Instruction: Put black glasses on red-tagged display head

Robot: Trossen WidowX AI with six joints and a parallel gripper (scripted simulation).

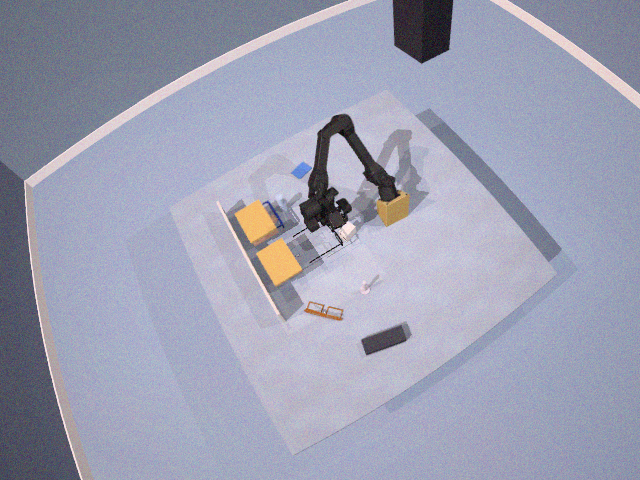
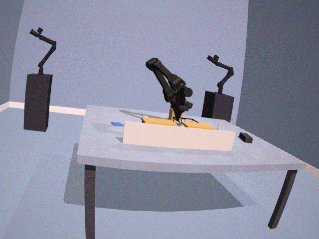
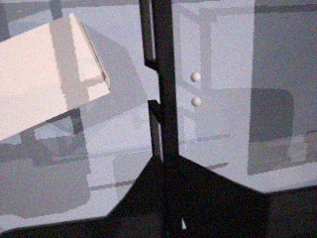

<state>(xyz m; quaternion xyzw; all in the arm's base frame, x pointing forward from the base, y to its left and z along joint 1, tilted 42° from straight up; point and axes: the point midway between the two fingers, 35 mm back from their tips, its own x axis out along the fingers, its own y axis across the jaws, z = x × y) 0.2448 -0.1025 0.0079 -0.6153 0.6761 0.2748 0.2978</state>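
The white cube lies 5 cm to the left of my gripper tip, 5 cm below it and 5 cm behind it. From my gripper tip the other things lie so: blue card (36 cm to the right, 8 cm behind, 7 cm below); then beige board (34 cm ahead, 9 cm to the right, 2 cm below); then display head (21 cm ahead, 19 cm to the right, 2 cm below).
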